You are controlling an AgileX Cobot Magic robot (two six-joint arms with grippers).
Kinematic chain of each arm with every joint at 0, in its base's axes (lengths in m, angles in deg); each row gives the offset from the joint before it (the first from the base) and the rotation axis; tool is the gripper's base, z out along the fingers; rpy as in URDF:
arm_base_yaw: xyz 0 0 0.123 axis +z
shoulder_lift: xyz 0 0 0 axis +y
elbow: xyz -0.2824 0 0.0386 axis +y
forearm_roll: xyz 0.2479 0 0.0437 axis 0.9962 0 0.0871
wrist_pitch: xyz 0 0 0 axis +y
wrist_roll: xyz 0.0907 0 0.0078 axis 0.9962 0 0.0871
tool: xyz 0 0 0 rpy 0 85 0
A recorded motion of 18 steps. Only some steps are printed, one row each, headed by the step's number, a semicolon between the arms.
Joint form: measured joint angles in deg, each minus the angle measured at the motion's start. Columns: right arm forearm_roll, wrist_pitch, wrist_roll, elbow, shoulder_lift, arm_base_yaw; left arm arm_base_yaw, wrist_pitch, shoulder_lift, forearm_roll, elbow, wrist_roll.
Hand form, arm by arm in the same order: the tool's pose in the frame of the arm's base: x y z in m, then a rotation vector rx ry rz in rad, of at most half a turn. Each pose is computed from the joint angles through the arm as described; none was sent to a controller.
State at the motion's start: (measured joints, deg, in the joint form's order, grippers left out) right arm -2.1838 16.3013 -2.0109 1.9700 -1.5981 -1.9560; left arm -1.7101 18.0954 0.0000 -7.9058 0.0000 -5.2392
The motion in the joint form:
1: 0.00 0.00 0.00 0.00 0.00 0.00; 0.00 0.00 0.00 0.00 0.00 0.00
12: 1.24 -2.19 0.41 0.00 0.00 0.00; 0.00 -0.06 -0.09 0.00 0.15 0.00
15: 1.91 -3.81 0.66 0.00 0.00 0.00; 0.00 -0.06 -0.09 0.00 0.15 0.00
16: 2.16 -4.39 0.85 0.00 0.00 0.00; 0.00 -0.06 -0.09 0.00 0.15 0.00
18: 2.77 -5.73 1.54 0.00 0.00 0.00; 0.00 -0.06 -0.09 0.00 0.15 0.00
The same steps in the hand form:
1: 0.0539 -0.0028 0.1773 -0.0256 1.7749 -0.0860; 0.0540 -0.0055 0.1848 -0.1429 1.7960 -0.2188
12: 0.0545 -0.0022 0.1807 -0.0055 1.7367 -0.0609; 0.0540 -0.0055 0.1841 -0.1430 1.7960 -0.2187
15: 0.0549 -0.0020 0.1832 0.0058 1.7082 -0.0473; 0.0540 -0.0055 0.1841 -0.1430 1.7960 -0.2187
16: 0.0551 -0.0019 0.1841 0.0115 1.6980 -0.0410; 0.0540 -0.0055 0.1841 -0.1430 1.7960 -0.2187
18: 0.0553 -0.0017 0.1862 0.0287 1.6743 -0.0228; 0.0540 -0.0055 0.1841 -0.1430 1.7960 -0.2187

